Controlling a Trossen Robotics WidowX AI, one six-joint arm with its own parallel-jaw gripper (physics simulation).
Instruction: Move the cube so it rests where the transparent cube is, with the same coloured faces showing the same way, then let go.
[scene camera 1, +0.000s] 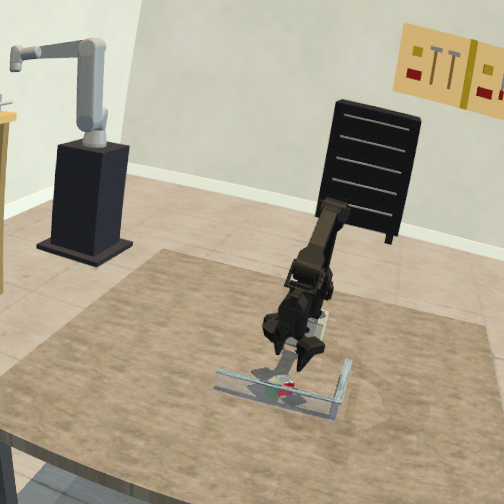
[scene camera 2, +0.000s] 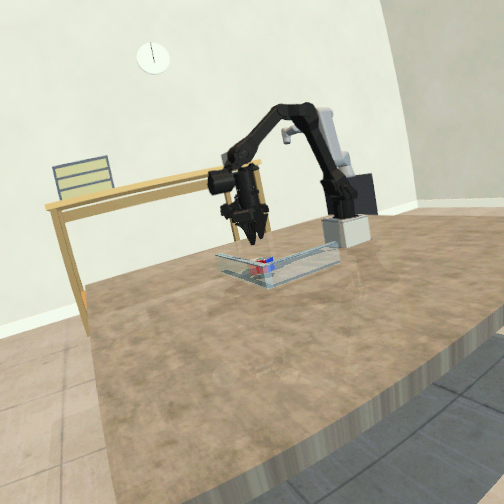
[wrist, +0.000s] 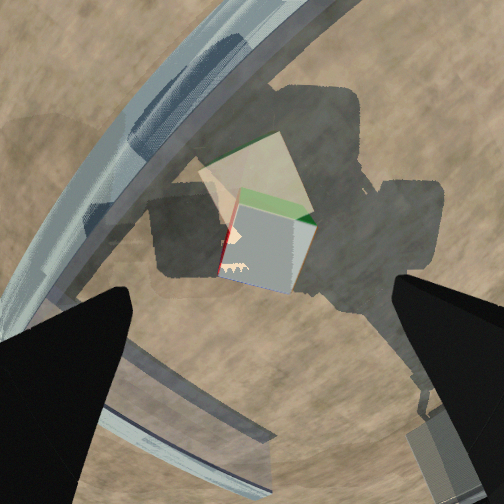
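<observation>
The cube (wrist: 262, 225) lies on the table inside a shallow glass tray, with a grey face up and red and green edges showing. A pale transparent cube (wrist: 250, 175) overlaps it almost fully. In the scene views the cube (scene camera 1: 287, 385) (scene camera 2: 266, 264) is a small red, green and blue spot in the tray. My gripper (scene camera 1: 292, 356) (scene camera 2: 252, 233) hangs open just above the cube, not touching it. Both dark fingertips frame the cube in the wrist view (wrist: 260, 350).
The glass tray (scene camera 1: 290, 388) (scene camera 2: 280, 264) has low transparent walls around the cube. A wooden bench (scene camera 2: 150, 195) stands behind the table. A second robot arm on a black pedestal (scene camera 1: 88, 195) and a black cabinet (scene camera 1: 368, 170) stand further off.
</observation>
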